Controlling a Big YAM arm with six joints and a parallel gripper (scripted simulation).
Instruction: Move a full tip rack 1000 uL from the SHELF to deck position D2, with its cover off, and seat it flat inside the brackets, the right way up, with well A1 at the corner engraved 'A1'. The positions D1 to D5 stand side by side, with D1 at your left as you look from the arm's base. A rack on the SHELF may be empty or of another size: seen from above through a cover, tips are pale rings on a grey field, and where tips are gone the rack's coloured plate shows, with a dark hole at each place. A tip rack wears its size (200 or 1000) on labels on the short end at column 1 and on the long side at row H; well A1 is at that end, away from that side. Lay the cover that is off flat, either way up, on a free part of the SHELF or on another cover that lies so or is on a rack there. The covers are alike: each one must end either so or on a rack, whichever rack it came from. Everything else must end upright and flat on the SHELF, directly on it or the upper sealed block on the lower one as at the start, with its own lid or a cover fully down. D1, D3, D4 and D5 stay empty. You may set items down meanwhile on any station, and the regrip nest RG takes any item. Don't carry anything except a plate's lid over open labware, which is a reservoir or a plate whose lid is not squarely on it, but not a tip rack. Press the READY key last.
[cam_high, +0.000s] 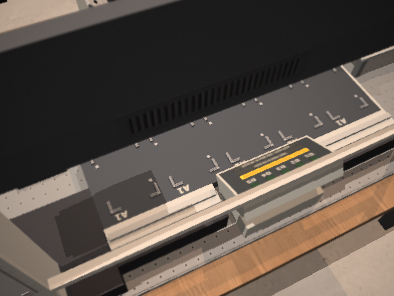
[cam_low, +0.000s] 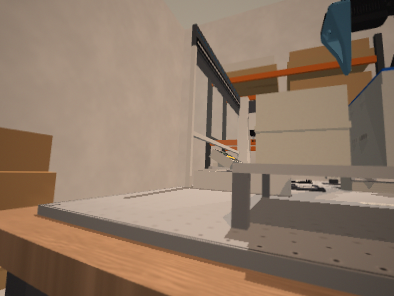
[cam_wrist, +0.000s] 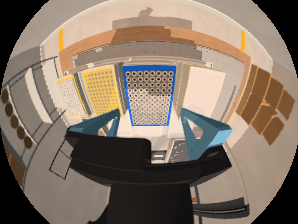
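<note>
My gripper is now 60 mm above the blue tip rack and 10 mm short of it. The rest, counted from my hand: beige block: 110 mm ahead, 70 mm below, 10 mm to the left; clear rack cover: 120 mm to the right, 120 mm ahead, 110 mm below; shelf: 130 mm below, 70 mm to the right, 50 mm behind.
</note>
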